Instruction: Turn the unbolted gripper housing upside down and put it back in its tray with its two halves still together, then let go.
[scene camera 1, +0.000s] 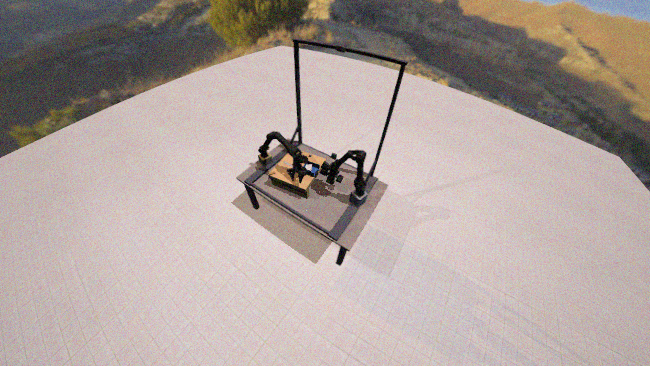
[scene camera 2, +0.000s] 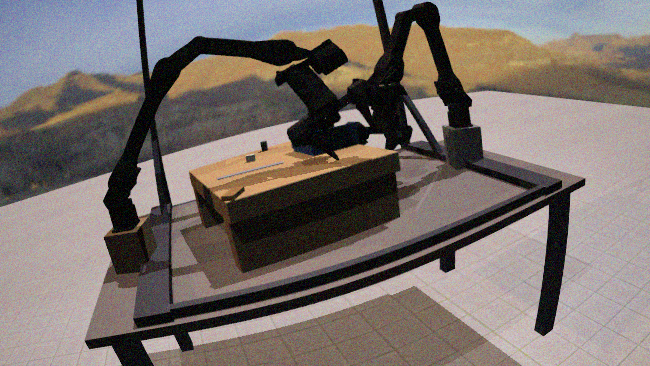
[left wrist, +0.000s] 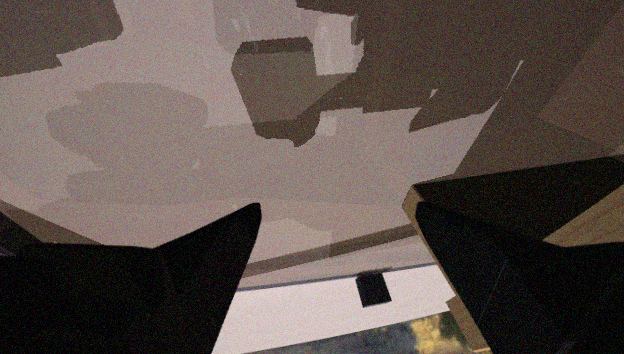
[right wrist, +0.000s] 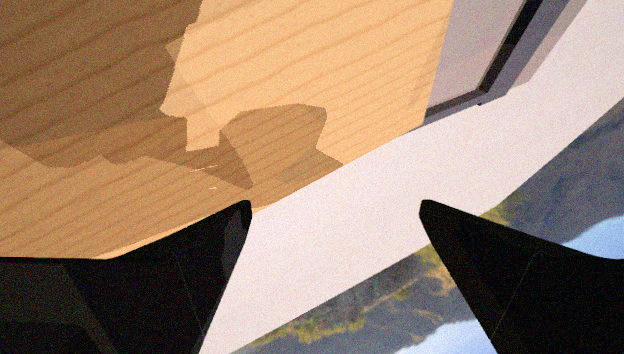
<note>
The left gripper (scene camera 2: 372, 159) is open and holds nothing. The right gripper (scene camera 2: 357, 145) is open and holds nothing. Further things: a blue tray (scene camera 2: 342, 136) and a wooden block (scene camera 2: 308, 202).
The left gripper shows as well in the left wrist view (left wrist: 338, 209). The right gripper shows as well in the right wrist view (right wrist: 335, 207). The wooden block is seen too in scene camera 1 (scene camera 1: 281, 178), in the left wrist view (left wrist: 567, 204) and in the right wrist view (right wrist: 128, 128).
</note>
